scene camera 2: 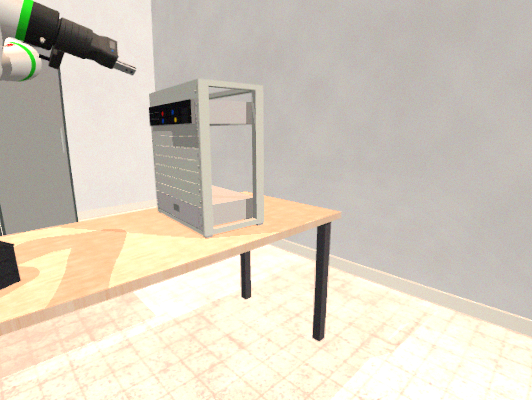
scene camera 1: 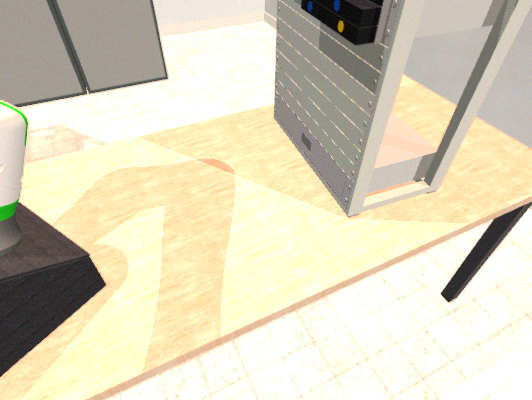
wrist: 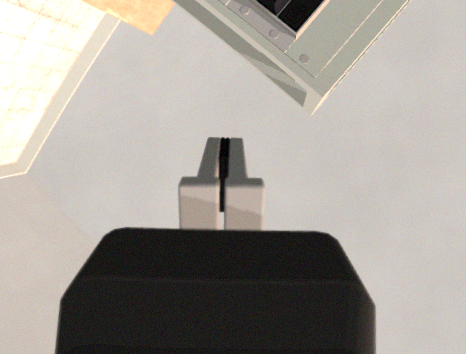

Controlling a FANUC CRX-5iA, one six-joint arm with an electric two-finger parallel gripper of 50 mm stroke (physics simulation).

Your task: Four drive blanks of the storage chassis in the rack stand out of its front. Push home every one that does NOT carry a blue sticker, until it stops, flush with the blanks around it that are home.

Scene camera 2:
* my gripper: 134, 71
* grey rack: 181, 152
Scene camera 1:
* grey rack: 333, 99
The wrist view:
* my gripper: 224, 160
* grey rack: 318, 51
